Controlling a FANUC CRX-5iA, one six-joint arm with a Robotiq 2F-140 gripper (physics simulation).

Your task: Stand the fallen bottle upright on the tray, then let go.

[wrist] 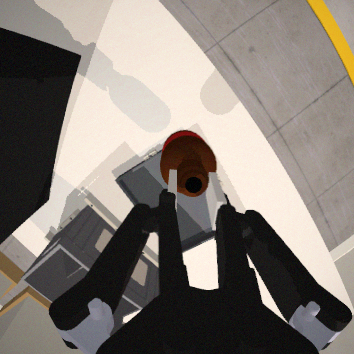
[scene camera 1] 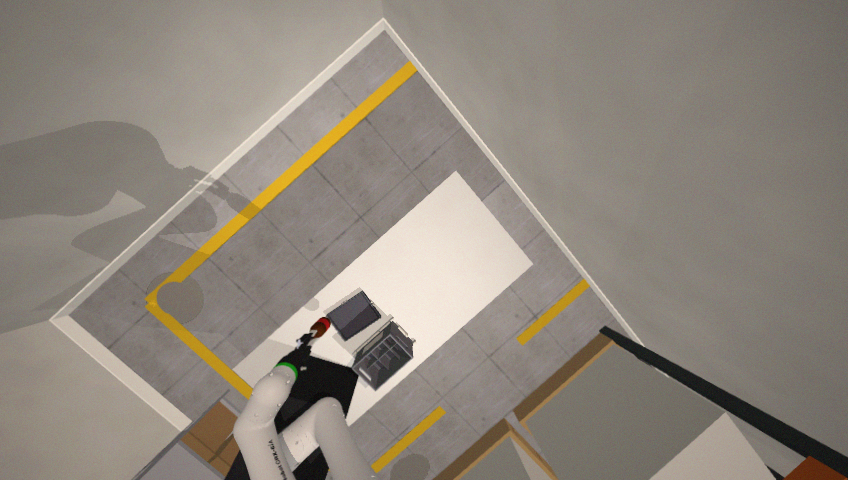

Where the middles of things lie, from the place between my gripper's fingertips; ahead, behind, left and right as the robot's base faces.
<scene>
Now: hand 60 mm above the brown bottle (wrist: 184, 150).
</scene>
